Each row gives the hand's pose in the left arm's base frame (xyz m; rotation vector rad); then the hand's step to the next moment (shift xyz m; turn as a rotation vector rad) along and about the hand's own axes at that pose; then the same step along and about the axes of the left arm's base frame.
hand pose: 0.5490 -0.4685 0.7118 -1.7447 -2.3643 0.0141
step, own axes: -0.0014 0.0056 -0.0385 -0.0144 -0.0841 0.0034
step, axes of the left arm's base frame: 0.0122 -0.0040 0.0368 -0.0760 -0.0387 0.0051
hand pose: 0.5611 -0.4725 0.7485 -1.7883 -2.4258 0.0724
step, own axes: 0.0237 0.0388 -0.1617 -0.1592 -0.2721 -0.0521
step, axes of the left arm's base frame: 0.0509 0.0282 0.1575 -0.2048 -0.2348 0.0708
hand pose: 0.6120 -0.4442 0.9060 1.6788 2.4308 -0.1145
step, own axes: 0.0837 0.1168 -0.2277 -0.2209 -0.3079 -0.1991
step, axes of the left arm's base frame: 0.0557 0.1569 0.2116 -0.2328 -0.2797 0.2254
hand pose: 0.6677 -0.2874 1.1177 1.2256 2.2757 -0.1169
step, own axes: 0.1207 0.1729 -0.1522 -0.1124 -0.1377 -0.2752
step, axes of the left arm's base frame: 0.0205 0.2398 0.0986 -0.1770 -0.0751 0.2652
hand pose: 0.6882 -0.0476 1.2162 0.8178 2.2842 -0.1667
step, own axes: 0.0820 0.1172 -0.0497 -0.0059 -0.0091 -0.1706
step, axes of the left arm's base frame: -0.0040 0.1513 -0.0038 -0.0997 0.0465 0.1309
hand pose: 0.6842 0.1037 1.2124 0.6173 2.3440 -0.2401
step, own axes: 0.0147 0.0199 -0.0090 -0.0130 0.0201 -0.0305
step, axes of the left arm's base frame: -0.0049 0.0257 -0.0032 0.0006 0.0228 0.0313
